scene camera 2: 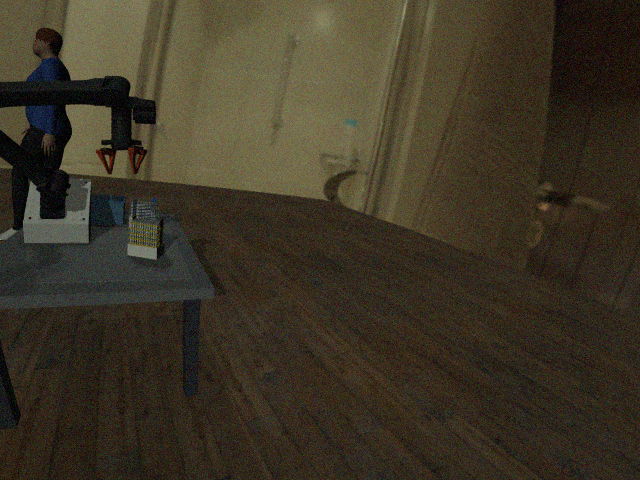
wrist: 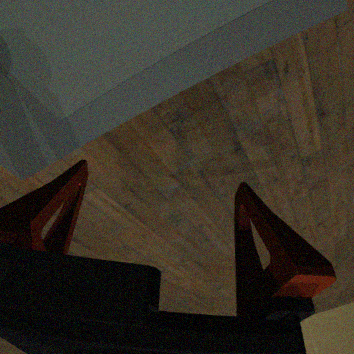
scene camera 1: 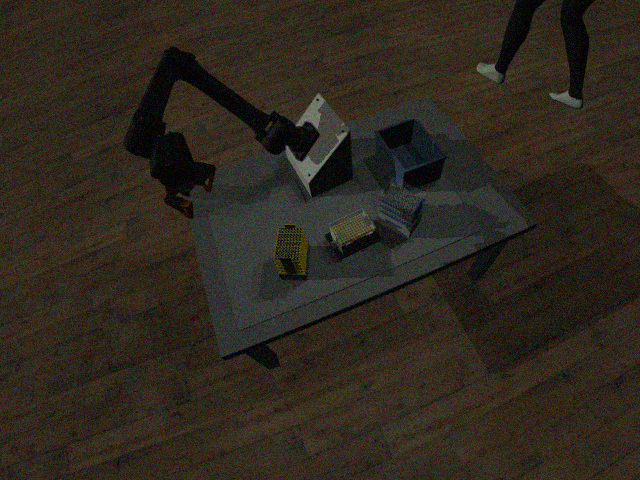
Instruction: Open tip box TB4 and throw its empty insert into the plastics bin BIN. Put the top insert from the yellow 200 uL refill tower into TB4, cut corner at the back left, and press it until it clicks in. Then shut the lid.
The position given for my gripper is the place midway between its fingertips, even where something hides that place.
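Observation:
My gripper (scene camera 1: 200,204) is open and holding nothing; you'd find it in scene camera 2 (scene camera 2: 122,174) too, and in the wrist view (wrist: 163,177). There's also a blue bin (scene camera 1: 407,151), and scene camera 2 shows the bin (scene camera 2: 105,209) as well.

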